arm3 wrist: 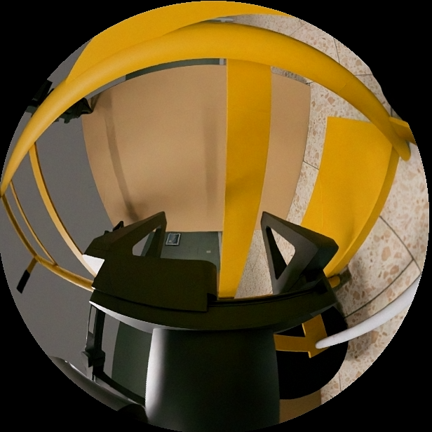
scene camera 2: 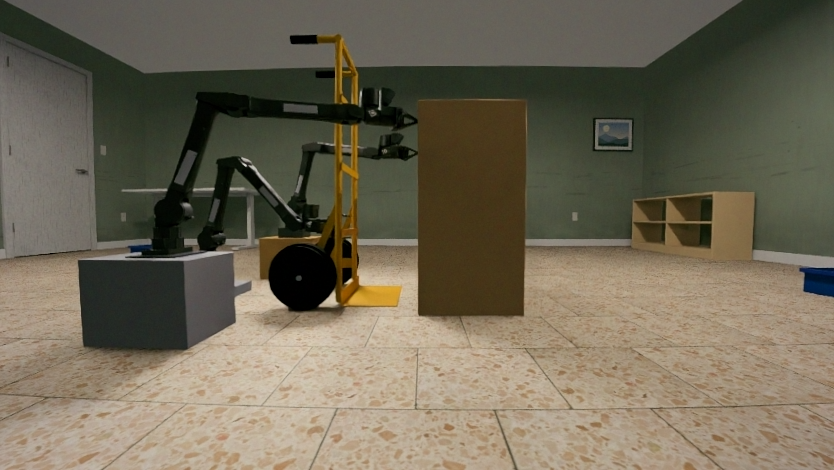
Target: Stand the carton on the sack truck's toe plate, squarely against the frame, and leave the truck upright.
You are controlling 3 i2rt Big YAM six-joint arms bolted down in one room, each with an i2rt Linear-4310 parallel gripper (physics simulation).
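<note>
The tall brown carton (arm3 wrist: pixel 165 135) (scene camera 2: pixel 471 210) stands upright on the floor, a short gap beyond the toe plate (arm3 wrist: pixel 350 165) (scene camera 2: pixel 373 296). The yellow sack truck (arm3 wrist: pixel 245 150) (scene camera 2: pixel 338 145) stands upright on black wheels. In the arm3 wrist view my arm3 gripper (arm3 wrist: pixel 213 216) is open, its fingers wide apart, with a yellow bar and the carton beyond them. In scene camera 2 the near arm's gripper (scene camera 2: pixel 414 120) and the far arm's gripper (scene camera 2: pixel 414 152) point at the carton's upper left side, at or close to it. The middle arm reaches low behind the truck; its fingers are unclear.
A grey pedestal (scene camera 2: pixel 134 309) bears the near arm, left of the truck. A tan block (scene camera 2: pixel 268 256) stands behind the wheels. A wooden shelf unit (scene camera 2: pixel 732 224) stands at the back right, and a blue bin (scene camera 2: pixel 819 283) is at the right edge. A white table stands at the back left.
</note>
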